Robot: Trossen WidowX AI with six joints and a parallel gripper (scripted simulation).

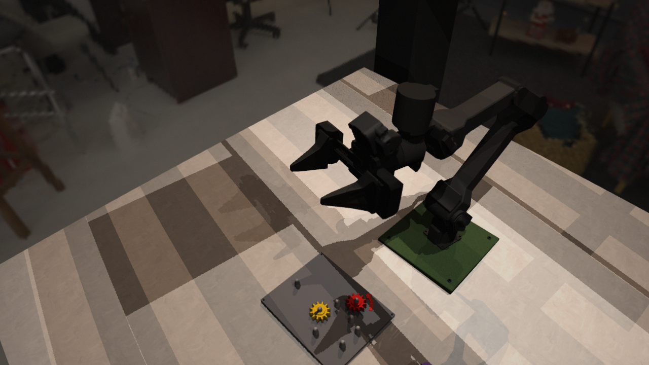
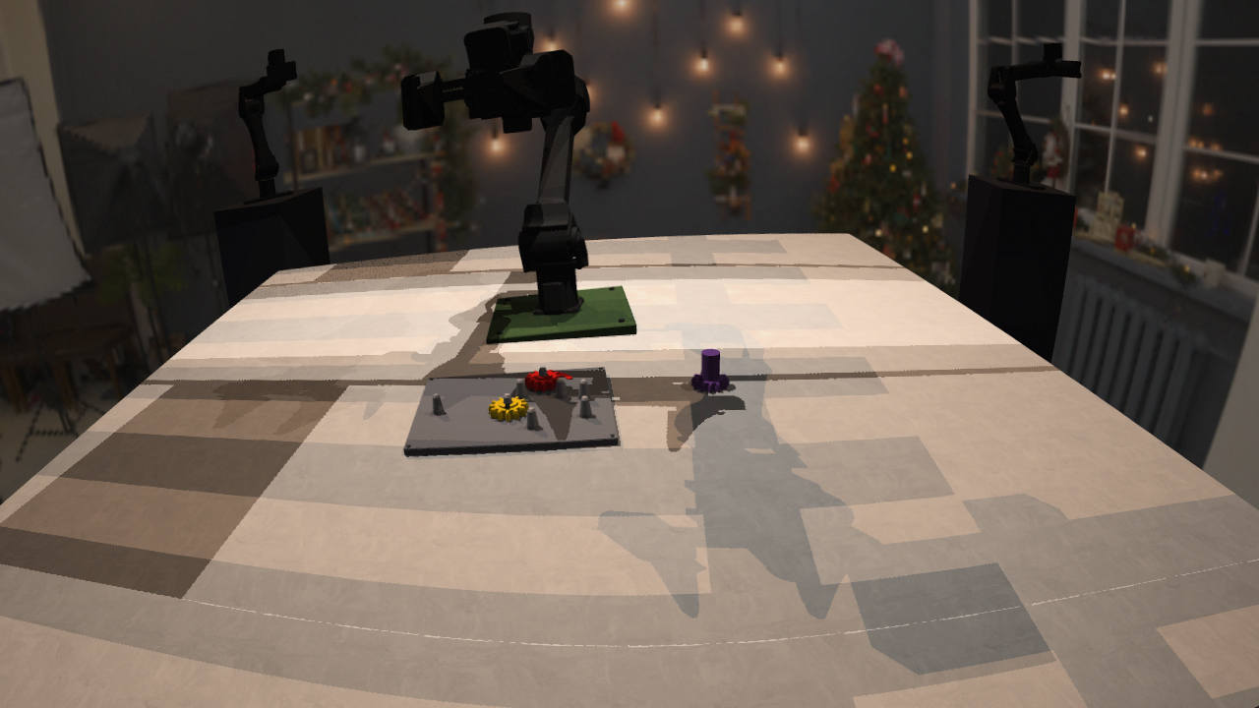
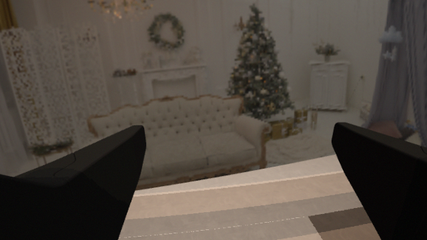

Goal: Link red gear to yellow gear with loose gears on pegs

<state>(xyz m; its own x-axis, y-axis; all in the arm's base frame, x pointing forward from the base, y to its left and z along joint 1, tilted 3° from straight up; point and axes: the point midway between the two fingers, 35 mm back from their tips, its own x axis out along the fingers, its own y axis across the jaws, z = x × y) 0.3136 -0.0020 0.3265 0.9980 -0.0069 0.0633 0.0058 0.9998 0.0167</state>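
Now: the purple gear 90 mm behind my gripper tip, 230 mm to the left of it and 330 mm below it. The rest, counted from my gripper tip: red arrow (100 mm behind, 60 mm to the left, 340 mm below); then red gear (70 mm behind, 50 mm to the left, 330 mm below); then yellow striped gear (30 mm to the left, 330 mm below).
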